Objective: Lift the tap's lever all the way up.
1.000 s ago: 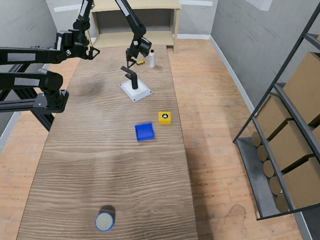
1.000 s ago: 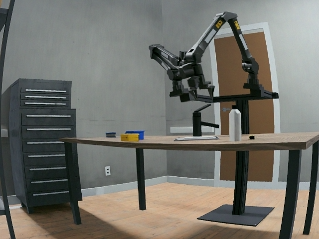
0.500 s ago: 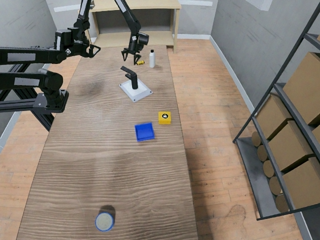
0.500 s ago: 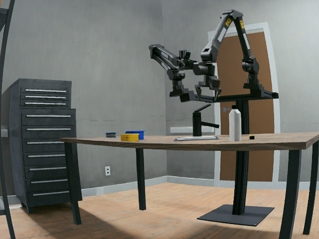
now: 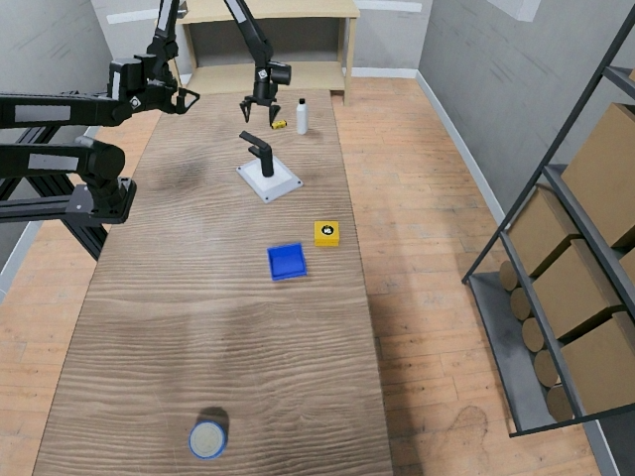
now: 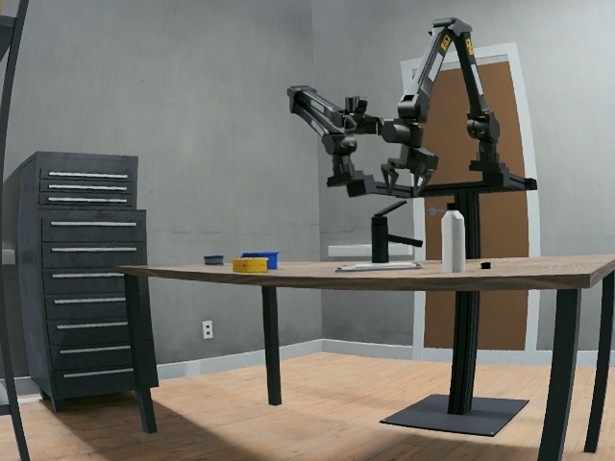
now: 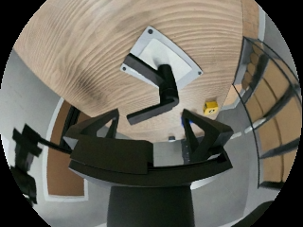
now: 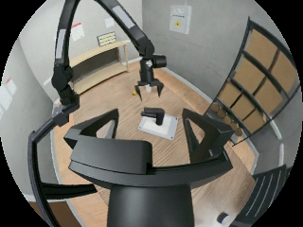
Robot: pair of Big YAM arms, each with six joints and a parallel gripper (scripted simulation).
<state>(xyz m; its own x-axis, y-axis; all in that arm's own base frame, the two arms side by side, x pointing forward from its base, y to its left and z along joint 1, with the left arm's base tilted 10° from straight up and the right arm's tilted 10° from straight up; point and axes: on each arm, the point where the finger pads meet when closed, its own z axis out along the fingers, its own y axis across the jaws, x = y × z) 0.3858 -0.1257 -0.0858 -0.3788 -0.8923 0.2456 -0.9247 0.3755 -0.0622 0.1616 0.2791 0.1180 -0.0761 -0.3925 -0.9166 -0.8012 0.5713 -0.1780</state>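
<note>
My left gripper is now 6 cm to the left of the lever, 4 cm above it and 2 cm past it. The rest, counted from my left hand: pale base plate 20 cm below, 7 cm to the right, 2 cm ahead; white bottle 24 cm to the left, 18 cm ahead, 10 cm below; black tap 9 cm below, 5 cm to the right.
</note>
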